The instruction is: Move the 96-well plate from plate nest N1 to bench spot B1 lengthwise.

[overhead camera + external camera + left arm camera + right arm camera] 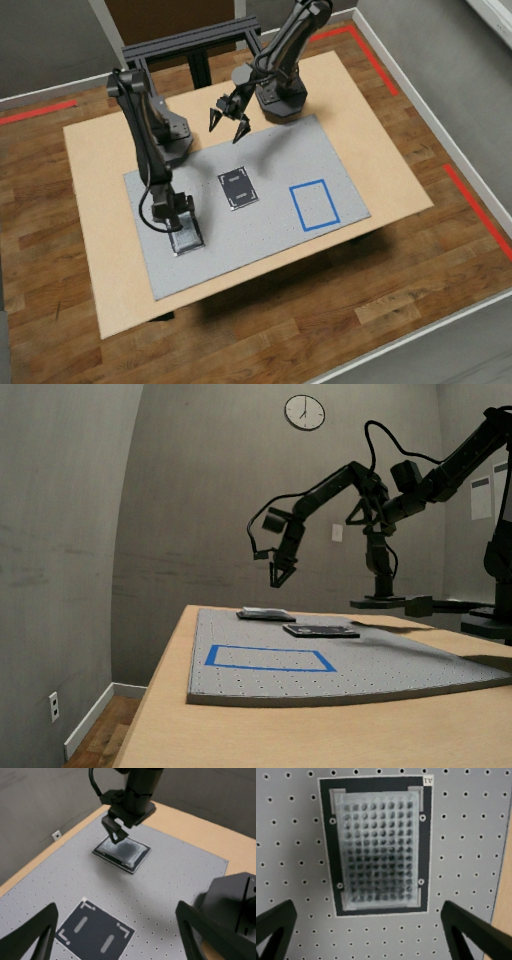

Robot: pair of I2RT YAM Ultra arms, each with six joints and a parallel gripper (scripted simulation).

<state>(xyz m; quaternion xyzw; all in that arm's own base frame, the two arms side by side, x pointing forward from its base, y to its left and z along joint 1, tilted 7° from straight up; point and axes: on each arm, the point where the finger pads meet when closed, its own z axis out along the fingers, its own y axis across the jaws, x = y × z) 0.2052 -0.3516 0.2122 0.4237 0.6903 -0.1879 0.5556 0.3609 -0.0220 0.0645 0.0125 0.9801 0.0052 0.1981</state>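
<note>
The 96-well plate lies 90 mm below my right hand, 20 mm ahead of it and 10 mm to the right of it. Round my right hand: black nest 250 mm to the left, 100 mm below, 60 mm behind.
</note>
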